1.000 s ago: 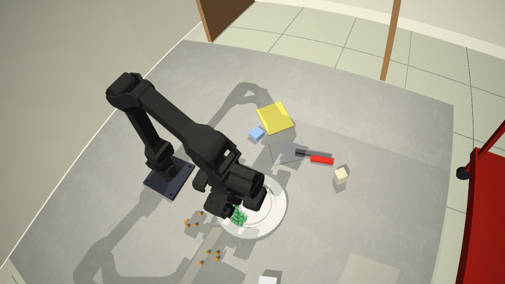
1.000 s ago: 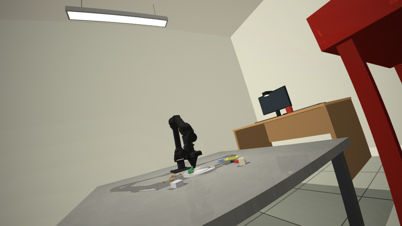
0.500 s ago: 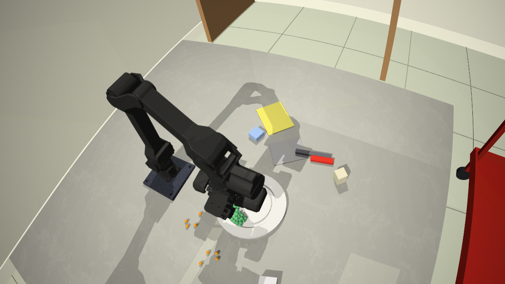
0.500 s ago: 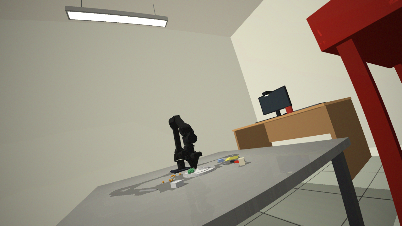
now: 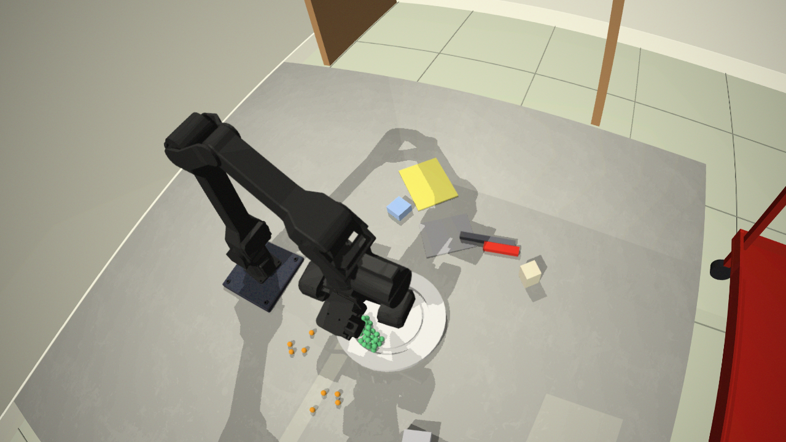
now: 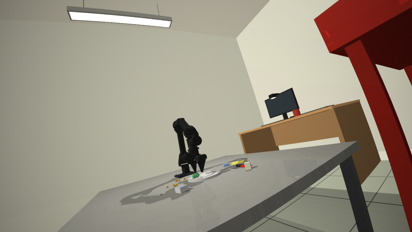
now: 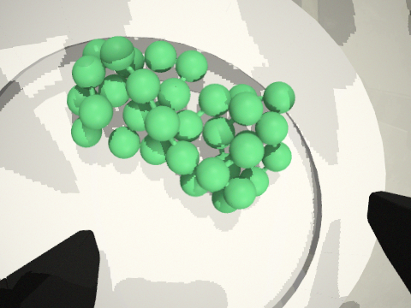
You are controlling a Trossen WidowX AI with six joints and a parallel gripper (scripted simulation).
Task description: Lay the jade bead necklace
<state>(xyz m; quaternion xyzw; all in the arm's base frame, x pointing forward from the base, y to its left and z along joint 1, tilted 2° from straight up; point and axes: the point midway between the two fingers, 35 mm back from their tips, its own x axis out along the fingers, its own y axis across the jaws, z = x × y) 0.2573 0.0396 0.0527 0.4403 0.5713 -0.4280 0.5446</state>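
My gripper tip is now 3 cm short of the inner disc, 2 cm to the right of it and 2 cm above it. Also, from my gripper tip: blue cube 10 cm behind, 22 cm to the left, 2 cm below; then grey sheet 2 cm ahead, 23 cm to the left, 3 cm below; then bead board 3 cm ahead, 2 cm to the left, 3 cm below.
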